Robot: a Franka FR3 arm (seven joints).
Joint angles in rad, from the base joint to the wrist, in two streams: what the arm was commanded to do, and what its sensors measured. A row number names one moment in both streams.
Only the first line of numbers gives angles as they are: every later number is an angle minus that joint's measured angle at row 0.
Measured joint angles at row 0:
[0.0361, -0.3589, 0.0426, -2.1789, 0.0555, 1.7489, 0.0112]
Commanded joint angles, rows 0 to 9:
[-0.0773, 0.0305, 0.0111, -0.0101, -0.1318, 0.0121, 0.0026]
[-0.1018, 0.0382, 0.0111, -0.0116, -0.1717, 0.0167, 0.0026]
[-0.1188, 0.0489, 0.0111, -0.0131, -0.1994, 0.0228, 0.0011]
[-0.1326, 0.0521, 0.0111, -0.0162, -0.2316, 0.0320, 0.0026]
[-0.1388, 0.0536, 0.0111, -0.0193, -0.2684, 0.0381, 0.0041]
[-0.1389, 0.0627, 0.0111, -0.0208, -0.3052, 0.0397, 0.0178]
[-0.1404, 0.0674, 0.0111, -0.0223, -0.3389, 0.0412, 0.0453]
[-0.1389, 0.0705, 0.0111, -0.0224, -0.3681, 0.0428, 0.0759]
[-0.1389, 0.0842, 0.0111, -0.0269, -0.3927, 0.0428, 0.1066]
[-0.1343, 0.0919, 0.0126, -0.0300, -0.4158, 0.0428, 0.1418]
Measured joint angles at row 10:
[-0.1294, 0.0767, -0.0024, -0.0105, -0.3437, 0.0240, 0.0530]
